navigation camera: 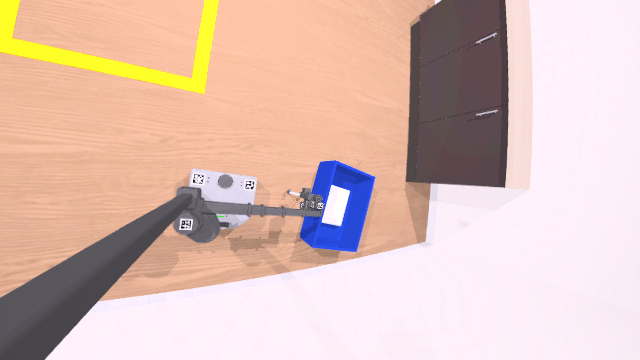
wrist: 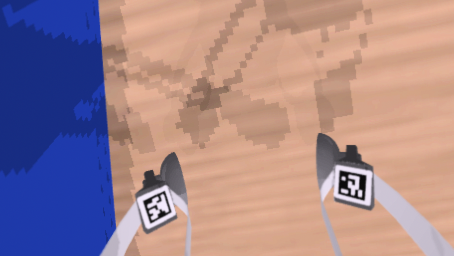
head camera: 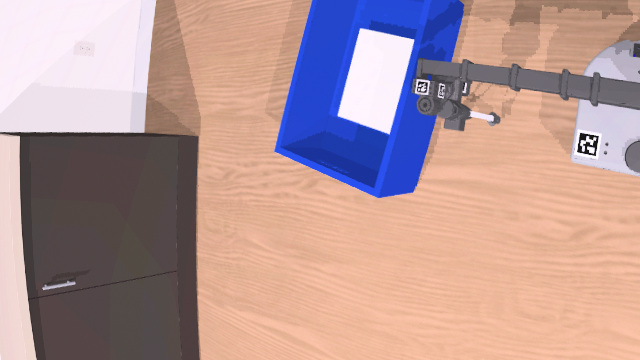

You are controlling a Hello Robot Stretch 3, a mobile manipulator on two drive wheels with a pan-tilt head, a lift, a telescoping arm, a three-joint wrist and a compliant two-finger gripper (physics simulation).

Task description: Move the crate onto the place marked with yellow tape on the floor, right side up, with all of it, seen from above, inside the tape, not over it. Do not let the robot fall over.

Path:
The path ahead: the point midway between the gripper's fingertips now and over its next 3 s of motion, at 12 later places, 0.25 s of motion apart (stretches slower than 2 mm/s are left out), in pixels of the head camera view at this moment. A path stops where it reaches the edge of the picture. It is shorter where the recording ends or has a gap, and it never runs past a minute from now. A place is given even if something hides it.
My gripper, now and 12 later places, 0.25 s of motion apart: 476, 116; 476, 116; 474, 116; 472, 115; 468, 114; 465, 113; 461, 112; 458, 111; 454, 110; 450, 110; 447, 109; 446, 109; 443, 108

